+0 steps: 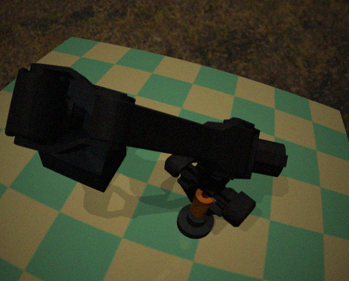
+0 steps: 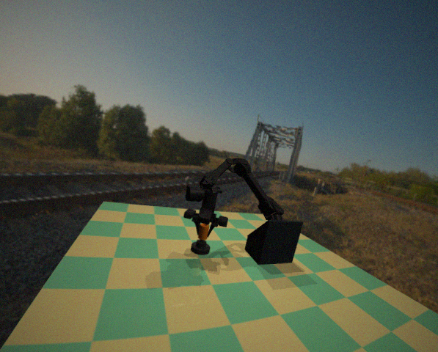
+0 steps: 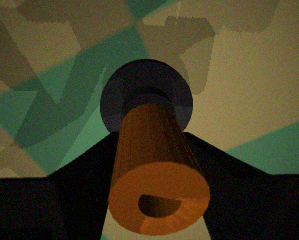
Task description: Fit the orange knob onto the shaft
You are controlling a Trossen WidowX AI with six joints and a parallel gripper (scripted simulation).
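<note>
The orange knob lies 2 cm above my gripper tip. Also, from my gripper tip: dark round pedestal 4 cm below.
</note>
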